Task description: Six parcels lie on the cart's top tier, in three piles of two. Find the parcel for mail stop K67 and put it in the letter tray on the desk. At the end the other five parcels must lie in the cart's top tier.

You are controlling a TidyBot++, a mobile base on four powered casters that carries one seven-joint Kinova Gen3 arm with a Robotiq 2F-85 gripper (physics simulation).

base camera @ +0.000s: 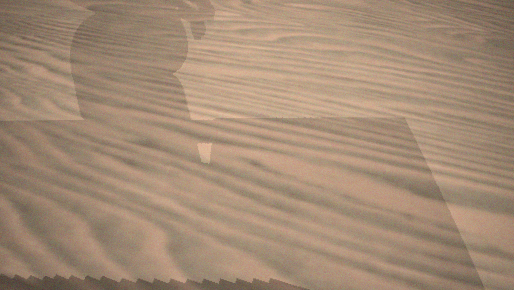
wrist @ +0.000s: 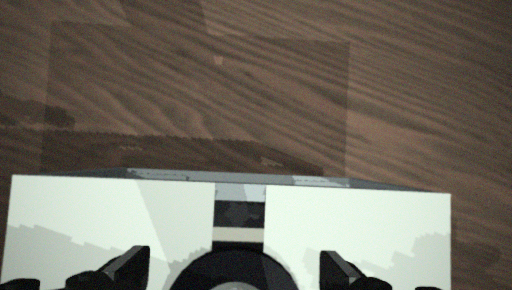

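Observation:
My gripper (wrist: 235, 267) is open in the wrist view, with its two dark fingers wide apart at the bottom and no object between them. It is above the white top of my own base. The parcels, the cart, the desk and the letter tray do not show in the base camera view or in the wrist view. No parcel label can be read.
The brown wood-grain floor (base camera: 300, 200) (wrist: 410, 90) shows in both views, with shadows across it. The white and black top of my mobile base (wrist: 360, 215) fills the lower part of the wrist view.

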